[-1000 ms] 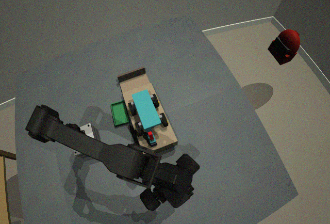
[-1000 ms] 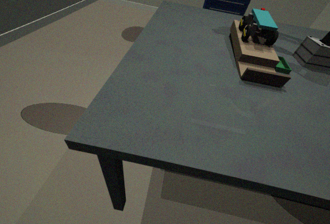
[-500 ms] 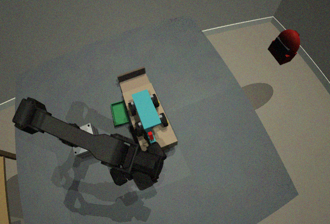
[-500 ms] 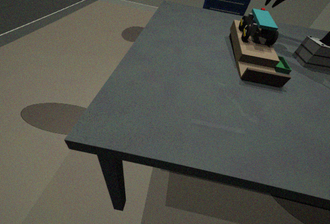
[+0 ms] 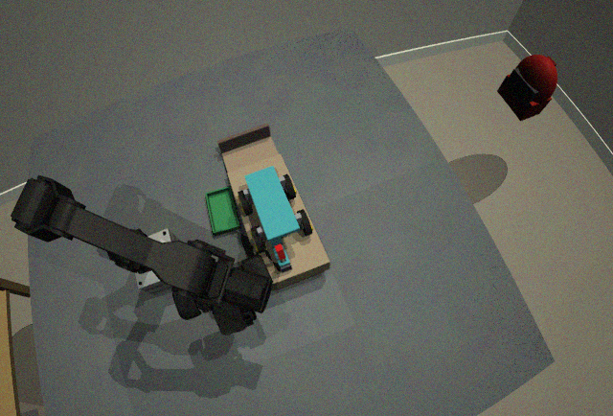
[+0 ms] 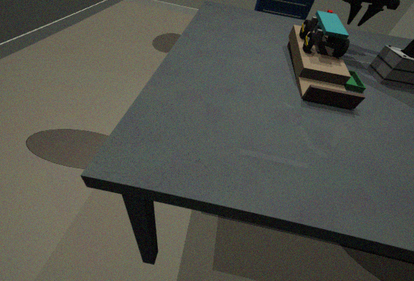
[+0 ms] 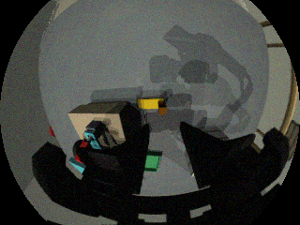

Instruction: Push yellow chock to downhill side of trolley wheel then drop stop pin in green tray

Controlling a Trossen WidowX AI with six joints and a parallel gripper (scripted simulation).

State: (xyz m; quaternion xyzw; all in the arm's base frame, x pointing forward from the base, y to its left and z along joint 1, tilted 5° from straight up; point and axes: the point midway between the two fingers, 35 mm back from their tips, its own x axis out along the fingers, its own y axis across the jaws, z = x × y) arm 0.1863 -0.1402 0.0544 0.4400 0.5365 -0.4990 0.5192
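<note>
The yellow chock is 2 cm ahead of my gripper tip, 1 cm to the left of it and 10 cm below it. The rest, counted from my gripper tip: teal-topped trolley: 14 cm ahead, 16 cm to the left, 1 cm below; tan ramp: 14 cm ahead, 17 cm to the left, 8 cm below; red-headed stop pin: 13 cm ahead, 5 cm to the left.
</note>
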